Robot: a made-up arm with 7 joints.
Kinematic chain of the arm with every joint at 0, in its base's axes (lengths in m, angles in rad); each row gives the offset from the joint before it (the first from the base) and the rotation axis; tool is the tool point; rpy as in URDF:
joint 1: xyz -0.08 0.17 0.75 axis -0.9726 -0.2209 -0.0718
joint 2: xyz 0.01 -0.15 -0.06 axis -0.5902 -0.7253 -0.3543
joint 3: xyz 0.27 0 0 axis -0.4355 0.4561 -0.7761
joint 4: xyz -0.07 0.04 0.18 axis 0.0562 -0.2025 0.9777
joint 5: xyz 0.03 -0.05 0 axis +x
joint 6: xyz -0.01 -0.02 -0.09 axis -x
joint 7: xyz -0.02 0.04 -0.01 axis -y
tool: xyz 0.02 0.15 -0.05 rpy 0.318 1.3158 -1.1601
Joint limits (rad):
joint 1: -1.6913..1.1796
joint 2: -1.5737..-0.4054
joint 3: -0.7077..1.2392
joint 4: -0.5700..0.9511
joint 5: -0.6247..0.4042
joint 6: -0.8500..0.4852
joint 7: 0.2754..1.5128
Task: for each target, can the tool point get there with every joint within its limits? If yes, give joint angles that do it. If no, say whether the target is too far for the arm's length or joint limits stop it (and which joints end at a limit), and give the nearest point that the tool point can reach.
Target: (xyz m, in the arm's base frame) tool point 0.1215 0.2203 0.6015
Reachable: yes | joints 0.1726 -0.9017 0.5455 0.2624 -0.4079 -0.0808 0.4867
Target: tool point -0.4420 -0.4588 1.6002
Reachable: no: too far | nearest point 0.0180 0.0404 1.0009 | short by 0.905 m
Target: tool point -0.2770 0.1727 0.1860
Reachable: no: joint limits stop it (at a limit: joint 3, joint 4, joint 5, joint 6, joint 7) | nearest point -0.0899 0.1895 0.4969 | short by 0.363 m
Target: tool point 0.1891 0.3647 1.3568
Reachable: no: joint limits stop it (at a limit: joint 1, joint 2, joint 3, joint 5) | nearest point 0.1201 0.3549 1.0374 | short by 0.327 m
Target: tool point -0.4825 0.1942 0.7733
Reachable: no: joint limits stop it (at a limit: joint 1, joint 2, joint 4, joint 5, joint 6, joint 7) | nearest point -0.1688 0.3752 0.7792 | short by 0.362 m
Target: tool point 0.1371 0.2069 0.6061
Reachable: yes | joints 0.0249 -0.5470 0.3404 0.6122 -0.2518 0.3316 0.7754
